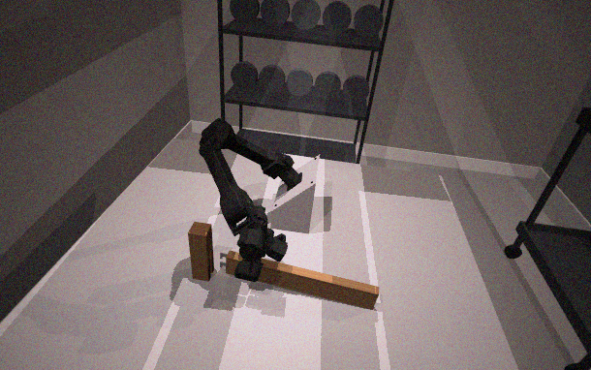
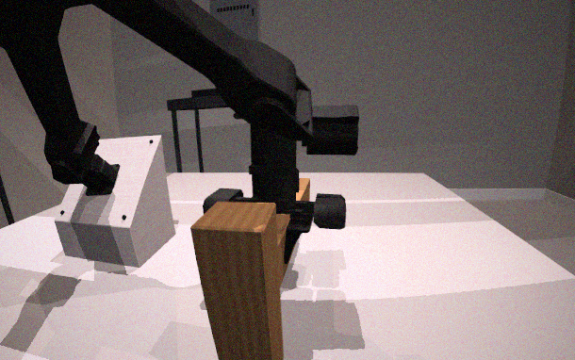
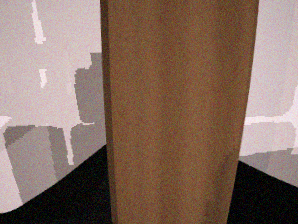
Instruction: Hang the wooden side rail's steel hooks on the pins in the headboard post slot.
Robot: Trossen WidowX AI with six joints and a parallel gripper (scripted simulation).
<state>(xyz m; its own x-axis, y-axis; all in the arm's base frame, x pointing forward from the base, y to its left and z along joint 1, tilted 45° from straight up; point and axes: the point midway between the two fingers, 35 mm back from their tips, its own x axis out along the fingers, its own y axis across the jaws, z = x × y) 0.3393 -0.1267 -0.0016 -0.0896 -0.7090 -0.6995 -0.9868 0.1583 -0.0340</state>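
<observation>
Right now my gripper tip is 15 cm to the left of the headboard post, 4 cm below it and 1 cm past it.
</observation>
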